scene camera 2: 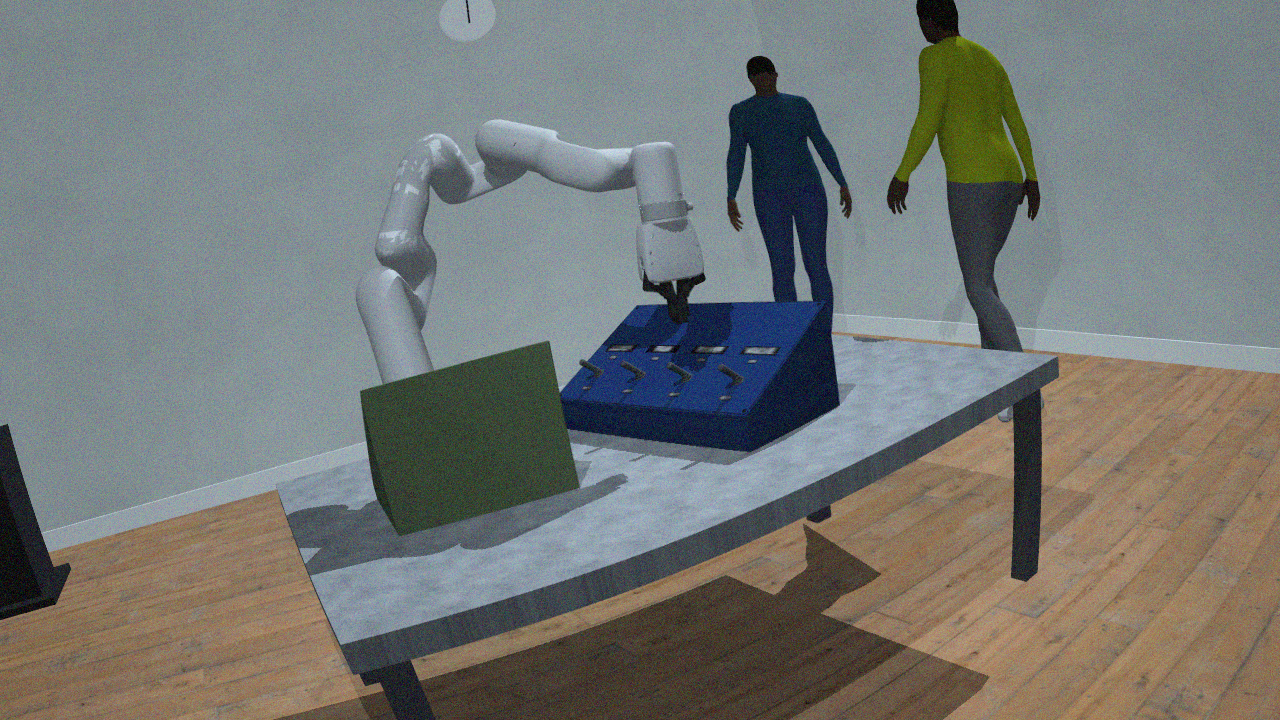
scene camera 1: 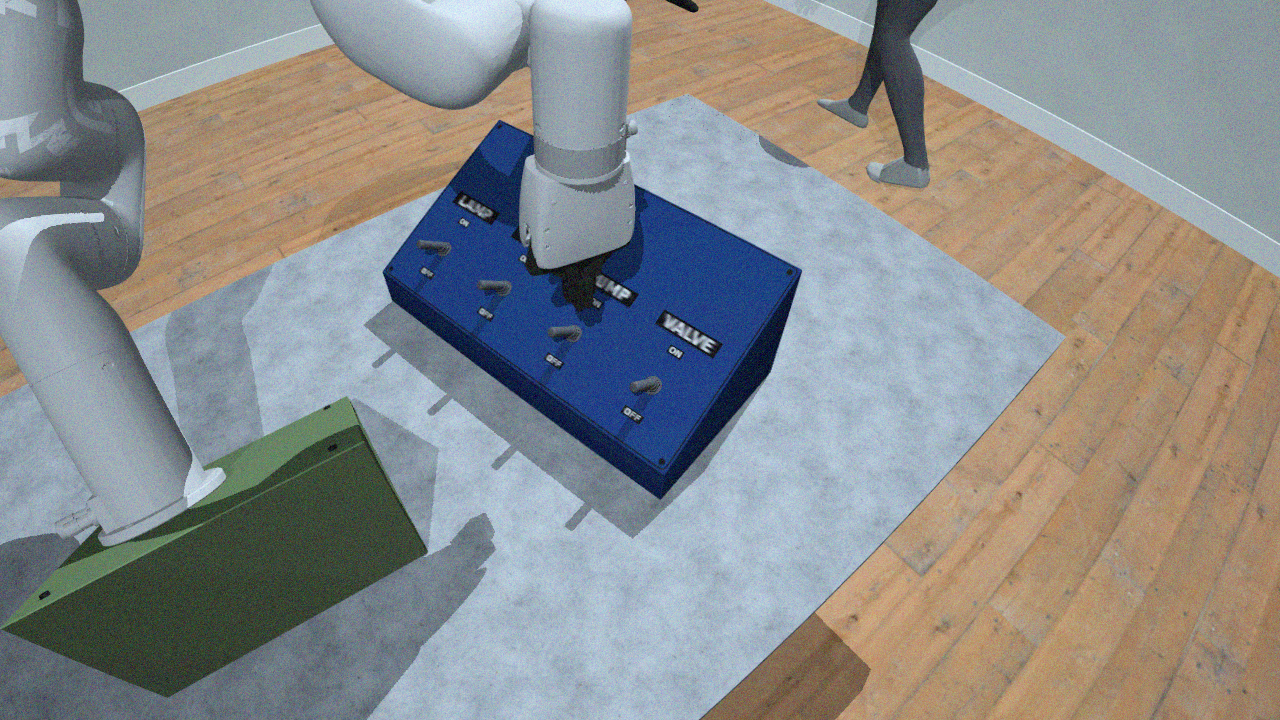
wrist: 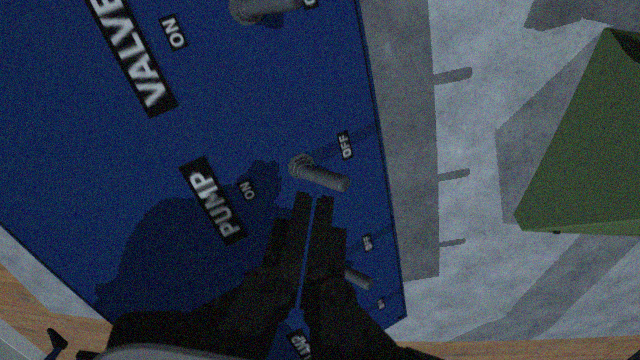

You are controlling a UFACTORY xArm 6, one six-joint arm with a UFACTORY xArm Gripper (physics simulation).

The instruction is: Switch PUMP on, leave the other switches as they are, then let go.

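Frame: origin at the arm's base, x back, y down, z right, level; millimetres.
Seen in the pictures: gripper, between the fingertips: (scene camera 2: 680, 322) (scene camera 1: 578, 301) (wrist: 311, 217); arm's base, origin of its link: (scene camera 2: 423, 422) (scene camera 1: 166, 509).
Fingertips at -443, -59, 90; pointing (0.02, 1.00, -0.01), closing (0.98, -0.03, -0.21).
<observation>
Pixels of each thing's top centre, then the offset from my fingertips to it, as dx, dy, dz. Level surfaces: height alone.
- PUMP switch, centre of its top: (wrist: 320, 192) (scene camera 1: 561, 321) (scene camera 2: 675, 359) -3, +66, -40
- VALVE switch, centre of its top: (wrist: 261, 7) (scene camera 1: 644, 375) (scene camera 2: 727, 361) -24, +66, +79
- LAMP switch, centre of its top: (scene camera 1: 428, 235) (scene camera 2: 588, 357) +37, +66, -276
- PUMP, centre of its top: (wrist: 351, 290) (scene camera 1: 490, 274) (scene camera 2: 629, 358) +17, +66, -158
- grey table, height of its surface: dy +197
The blue sloped panel (scene camera 1: 716, 259) (scene camera 2: 796, 394) (wrist: 225, 100) carries a row of toggle switches. The PUMP switch (scene camera 1: 563, 333) (scene camera 2: 679, 373) (wrist: 322, 175) is third from the left in scene camera 1; its lever leans to the OFF side. The VALVE switch (scene camera 1: 645, 385) (scene camera 2: 730, 375) (wrist: 265, 9), the LAMP switch (scene camera 1: 434, 246) (scene camera 2: 589, 368) and the switch between LAMP and PUMP (scene camera 1: 494, 287) (scene camera 2: 632, 370) lean the same way. My gripper (scene camera 1: 583, 307) (scene camera 2: 679, 317) (wrist: 311, 217) is shut and empty, above the panel on the ON side of the PUMP lever, apart from it. It partly hides the name plates.
A green block-shaped box (scene camera 1: 241, 555) (scene camera 2: 474, 438) (wrist: 590, 150) stands by the arm's base on the grey table (scene camera 1: 895, 358) (scene camera 2: 644, 519). Two people, one in blue (scene camera 2: 774, 143) and one in yellow (scene camera 2: 975, 116), stand behind the table.
</observation>
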